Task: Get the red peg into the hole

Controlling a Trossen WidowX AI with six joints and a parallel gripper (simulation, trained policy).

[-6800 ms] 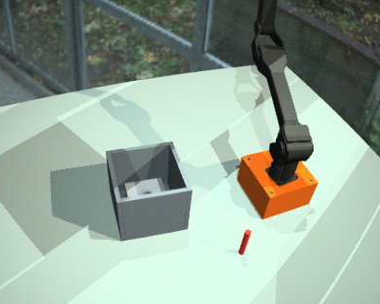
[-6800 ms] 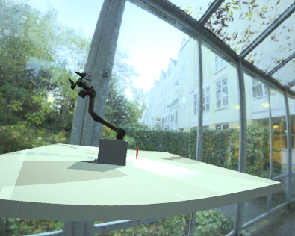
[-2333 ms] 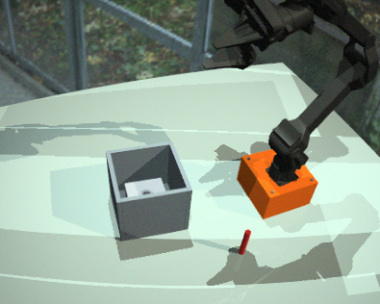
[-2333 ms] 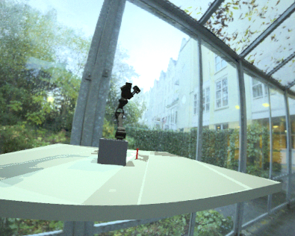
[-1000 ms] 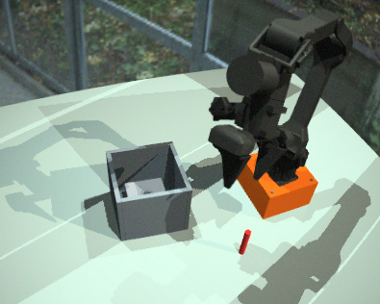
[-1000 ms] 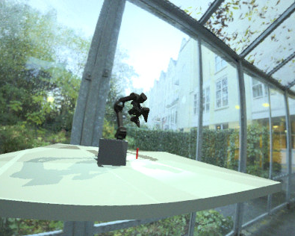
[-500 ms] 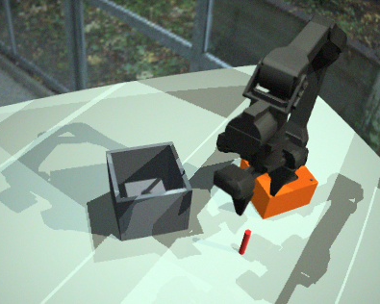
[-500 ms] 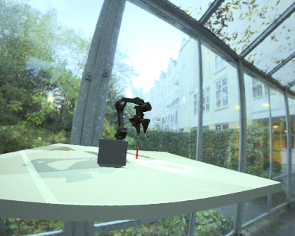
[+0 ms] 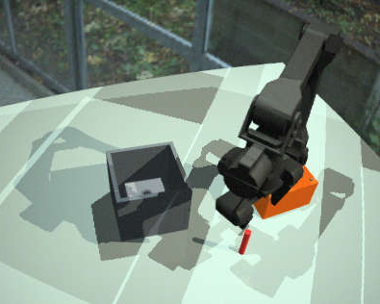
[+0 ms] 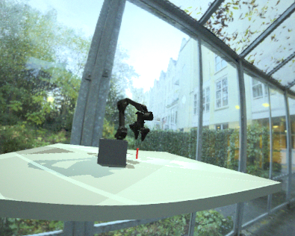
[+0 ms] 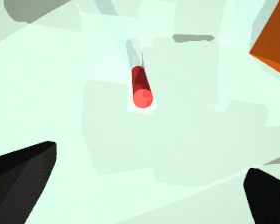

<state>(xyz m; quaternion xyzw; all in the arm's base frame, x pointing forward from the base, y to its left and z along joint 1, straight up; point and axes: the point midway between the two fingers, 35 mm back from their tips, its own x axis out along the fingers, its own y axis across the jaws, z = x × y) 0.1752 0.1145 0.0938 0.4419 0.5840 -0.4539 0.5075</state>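
The red peg is 10 mm to the right of my gripper tip and 100 mm below it.
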